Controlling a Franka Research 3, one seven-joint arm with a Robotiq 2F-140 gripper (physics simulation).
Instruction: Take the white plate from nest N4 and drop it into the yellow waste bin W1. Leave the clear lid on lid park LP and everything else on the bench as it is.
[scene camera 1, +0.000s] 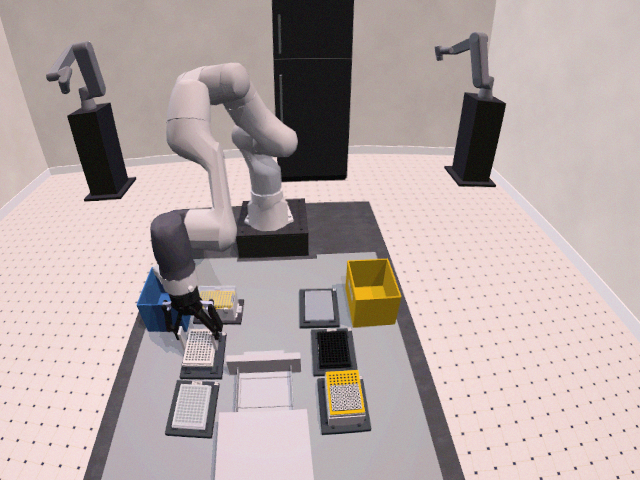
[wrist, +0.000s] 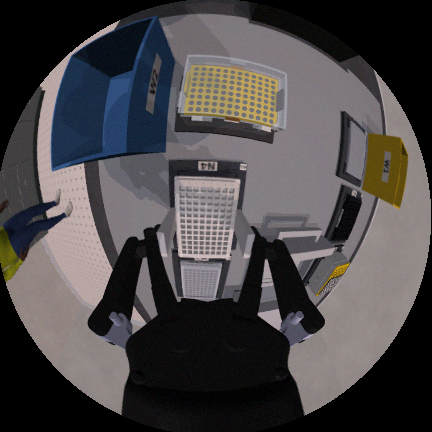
Labels:
my gripper: scene camera 1; wrist
yellow-topped tip rack: scene camera 1; wrist
lid-like panel: scene camera 1 318, 304; wrist 355, 154
black plate: scene camera 1 333, 348; wrist 351, 205
same spot on my gripper: (wrist: 110, 319) = (scene camera 1: 167, 301)
same spot on yellow-topped tip rack: (wrist: 329, 270) = (scene camera 1: 326, 382)

